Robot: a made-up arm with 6 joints.
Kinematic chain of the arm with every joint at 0, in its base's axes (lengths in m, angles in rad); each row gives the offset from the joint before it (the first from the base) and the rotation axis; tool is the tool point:
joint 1: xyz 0 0 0.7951 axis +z
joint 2: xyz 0.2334 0 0 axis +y
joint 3: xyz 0 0 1.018 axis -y
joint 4: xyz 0 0 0.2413 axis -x
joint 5: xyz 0.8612 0 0 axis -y
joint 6: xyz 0.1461 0 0 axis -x
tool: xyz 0 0 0
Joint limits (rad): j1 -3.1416..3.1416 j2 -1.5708..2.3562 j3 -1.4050..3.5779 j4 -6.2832..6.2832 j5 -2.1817..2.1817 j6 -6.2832..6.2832
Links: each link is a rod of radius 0.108 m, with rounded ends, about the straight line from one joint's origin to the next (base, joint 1, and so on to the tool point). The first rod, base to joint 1, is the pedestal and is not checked.
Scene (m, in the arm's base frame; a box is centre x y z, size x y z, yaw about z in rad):
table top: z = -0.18
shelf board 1: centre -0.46 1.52 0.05 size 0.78 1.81 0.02 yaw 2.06
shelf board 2: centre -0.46 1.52 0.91 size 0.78 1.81 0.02 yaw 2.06
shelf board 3: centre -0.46 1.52 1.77 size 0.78 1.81 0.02 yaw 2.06
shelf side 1: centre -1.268 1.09 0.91 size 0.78 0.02 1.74 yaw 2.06
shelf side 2: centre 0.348 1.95 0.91 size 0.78 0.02 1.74 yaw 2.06
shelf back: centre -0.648 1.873 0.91 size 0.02 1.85 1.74 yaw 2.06
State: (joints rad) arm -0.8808 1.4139 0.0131 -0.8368 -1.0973 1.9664
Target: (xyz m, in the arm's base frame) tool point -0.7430 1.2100 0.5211
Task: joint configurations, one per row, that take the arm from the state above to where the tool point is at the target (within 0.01 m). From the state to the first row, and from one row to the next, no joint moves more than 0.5 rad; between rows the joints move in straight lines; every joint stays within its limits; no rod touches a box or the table.
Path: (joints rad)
1: -0.7720 1.4096 0.5016 -0.7487 -1.1364 1.8888
2: -0.6631 1.4054 0.9902 -0.6605 -1.1756 1.8111
3: -0.5543 1.4011 1.4787 -0.5724 -1.2147 1.7335
4: -0.4455 1.3969 1.9673 -0.4842 -1.2538 1.6559
5: -0.3366 1.3926 2.4558 -0.3961 -1.2930 1.5782
6: -0.2278 1.3884 2.9444 -0.3079 -1.3321 1.5006
7: -0.1190 1.3841 3.4329 -0.2198 -1.3712 1.4230
8: -0.2591 0.9179 3.4016 -0.4165 -1.3814 1.5317
9: -0.3993 0.4516 3.3704 -0.6133 -1.3915 1.6404
10: -0.5394 -0.0147 3.3391 -0.8100 -1.4016 1.7490
11: -0.6796 -0.4809 3.3078 -1.0068 -1.4118 1.8577
12: -0.8198 -0.9472 3.2765 -1.2035 -1.4219 1.9664
13: -0.8754 -1.0900 2.8575 -1.1623 -1.3546 1.9664
14: -0.9310 -1.2329 2.4385 -1.1211 -1.2873 1.9664

